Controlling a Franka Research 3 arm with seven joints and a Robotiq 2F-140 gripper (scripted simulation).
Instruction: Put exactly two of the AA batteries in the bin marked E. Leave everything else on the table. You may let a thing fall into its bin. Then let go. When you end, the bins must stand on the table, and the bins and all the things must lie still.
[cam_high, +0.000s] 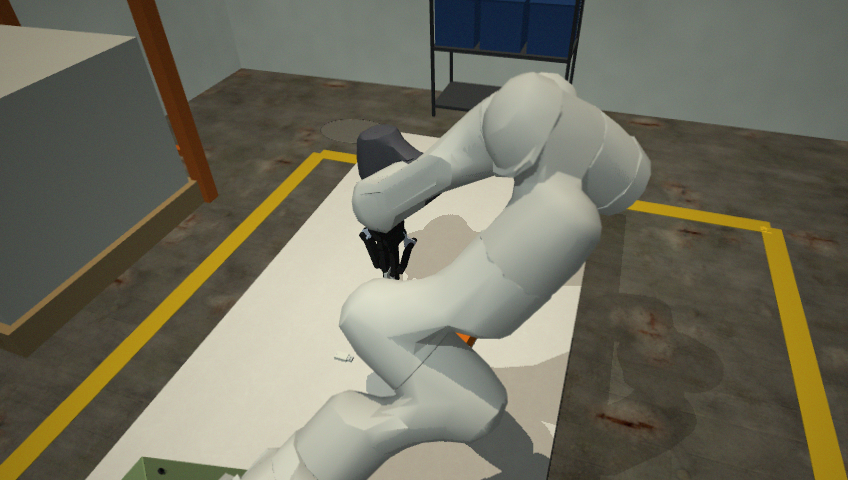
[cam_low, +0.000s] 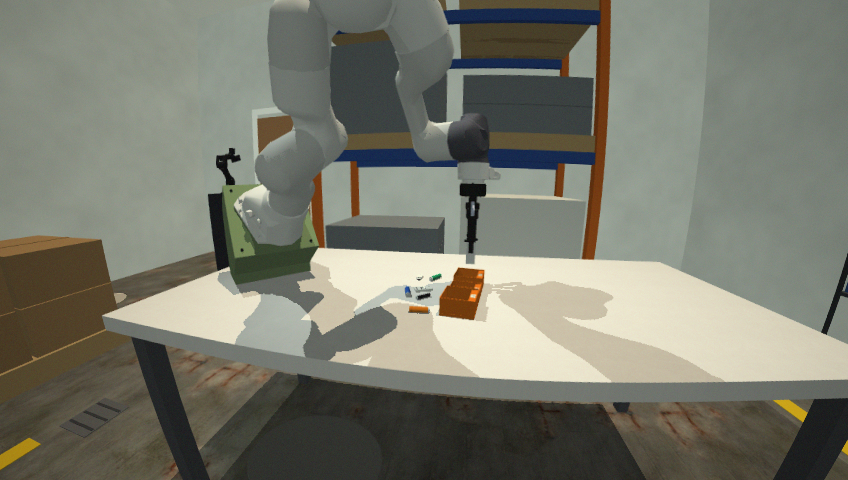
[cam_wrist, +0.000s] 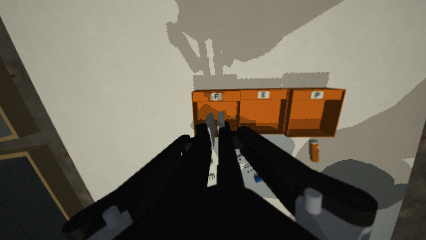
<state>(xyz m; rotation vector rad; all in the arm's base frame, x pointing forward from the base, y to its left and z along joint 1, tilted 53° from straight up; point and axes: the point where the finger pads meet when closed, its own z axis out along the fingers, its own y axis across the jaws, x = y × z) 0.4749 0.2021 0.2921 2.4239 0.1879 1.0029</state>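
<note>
The green AA battery lies 10 cm below my hand, 10 cm behind it and 6 cm to the left of it. Also, from my hand: orange bin row (9 cm below, 8 cm to the right, 2 cm behind); then domino (14 cm behind, 10 cm below, 3 cm to the right); then black stick (13 cm behind, 10 cm below, 9 cm to the right).
</note>
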